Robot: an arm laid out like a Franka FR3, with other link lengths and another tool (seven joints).
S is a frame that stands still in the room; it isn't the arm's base.
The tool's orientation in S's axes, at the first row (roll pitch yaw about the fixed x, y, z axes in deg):
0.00, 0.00, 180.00
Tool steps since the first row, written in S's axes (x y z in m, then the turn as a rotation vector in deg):
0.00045, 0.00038, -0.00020, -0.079, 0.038, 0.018
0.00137, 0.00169, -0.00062, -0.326, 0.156, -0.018
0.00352, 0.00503, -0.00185, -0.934, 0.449, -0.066
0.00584, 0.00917, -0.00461, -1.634, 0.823, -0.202
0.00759, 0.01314, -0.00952, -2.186, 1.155, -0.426
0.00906, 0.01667, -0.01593, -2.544, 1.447, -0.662
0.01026, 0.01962, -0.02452, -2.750, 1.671, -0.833
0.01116, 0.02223, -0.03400, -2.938, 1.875, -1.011
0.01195, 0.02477, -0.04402, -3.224, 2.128, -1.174
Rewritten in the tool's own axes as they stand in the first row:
-0.00045, -0.00038, -0.00020, 0.079, -0.038, 0.018
-0.00137, -0.00169, -0.00062, 0.326, -0.156, -0.018
-0.00352, -0.00503, -0.00185, 0.934, -0.449, -0.066
-0.00584, -0.00917, -0.00461, 1.634, -0.823, -0.202
-0.00759, -0.01314, -0.00952, 2.186, -1.155, -0.426
-0.00906, -0.01667, -0.01593, 2.544, -1.447, -0.662
-0.01026, -0.01962, -0.02452, 2.750, -1.671, -0.833
-0.01116, -0.02223, -0.03400, 2.938, -1.875, -1.011
-0.01195, -0.02477, -0.04402, 3.224, -2.128, -1.174

